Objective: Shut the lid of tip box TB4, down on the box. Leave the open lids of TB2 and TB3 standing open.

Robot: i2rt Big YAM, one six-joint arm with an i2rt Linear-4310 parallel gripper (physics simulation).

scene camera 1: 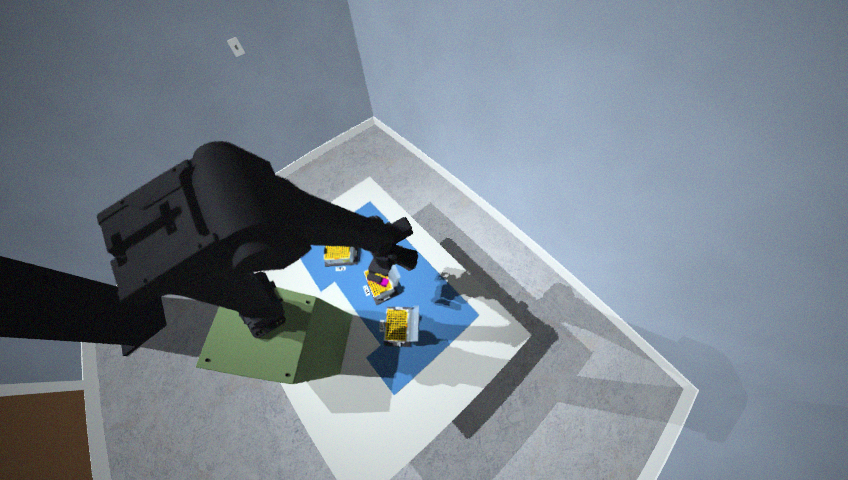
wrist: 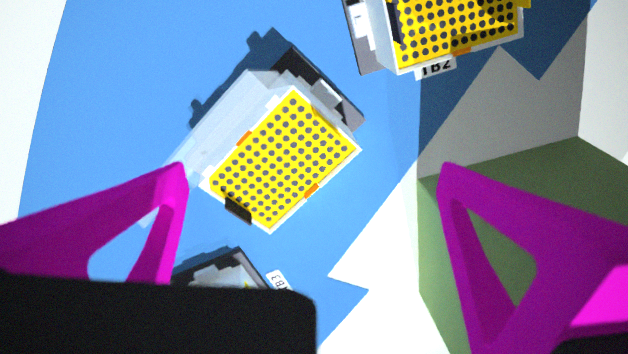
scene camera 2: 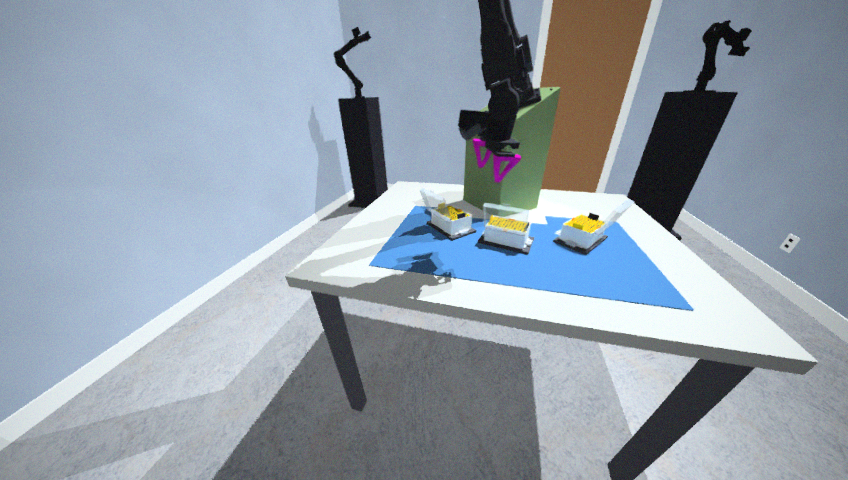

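Pixels of known places: gripper, fingertip midpoint: (scene camera 1: pixel 390 274) (wrist: pixel 312 176) (scene camera 2: pixel 488 174); arm's base, origin of the base link: (scene camera 1: pixel 261 310) (scene camera 2: pixel 522 102).
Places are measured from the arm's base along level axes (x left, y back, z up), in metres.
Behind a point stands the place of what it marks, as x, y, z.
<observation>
TB4 (scene camera 1: pixel 377 290) @(-0.043, -0.276, -0.332) (scene camera 2: pixel 505 236) (wrist: pixel 285 160) @(-0.016, -0.302, -0.332) is the middle white box with a yellow rack. Its clear lid (scene camera 2: pixel 505 212) @(-0.028, -0.388, -0.256) (wrist: pixel 215 125) @(-0.054, -0.377, -0.245) stands open on the side away from the green pedestal. My gripper (scene camera 1: pixel 383 281) @(-0.083, -0.345, -0.167) (scene camera 2: pixel 490 173) @(-0.083, -0.345, -0.167) (wrist: pixel 312 176) @(-0.083, -0.345, -0.167) is open and empty, high above TB4. In the wrist view the left finger overlaps the near end of the lid. TB2 (scene camera 1: pixel 396 325) @(-0.201, -0.250, -0.332) (scene camera 2: pixel 453 224) (wrist: pixel 450 30) @(-0.180, -0.241, -0.332) has its lid (scene camera 1: pixel 414 324) @(-0.255, -0.303, -0.238) (scene camera 2: pixel 432 198) @(-0.246, -0.326, -0.255) open. TB3 (scene camera 1: pixel 337 253) (scene camera 2: pixel 580 237) @(0.201, -0.301, -0.352) (wrist: pixel 227 275) @(0.168, -0.277, -0.371) has its lid (scene camera 2: pixel 618 215) @(0.267, -0.324, -0.264) open; the arm hides that lid in scene camera 1.
The boxes stand on a blue mat (scene camera 1: pixel 443 309) @(-0.268, -0.434, -0.389) (scene camera 2: pixel 535 276) @(0.064, -0.475, -0.389) (wrist: pixel 100 100) @(0.030, -0.471, -0.389) on a white table (scene camera 1: pixel 333 434) @(-0.354, 0.185, -0.392) (scene camera 2: pixel 737 321) @(0.465, -0.537, -0.392). The green pedestal (scene camera 1: pixel 249 350) @(-0.071, 0.073, -0.002) (scene camera 2: pixel 520 172) @(0.022, -0.077, -0.226) (wrist: pixel 435 235) @(-0.006, -0.102, -0.337) stands behind the boxes in scene camera 2. Two black stands (scene camera 2: pixel 364 148) (scene camera 2: pixel 672 154) with small arms are farther back.
</observation>
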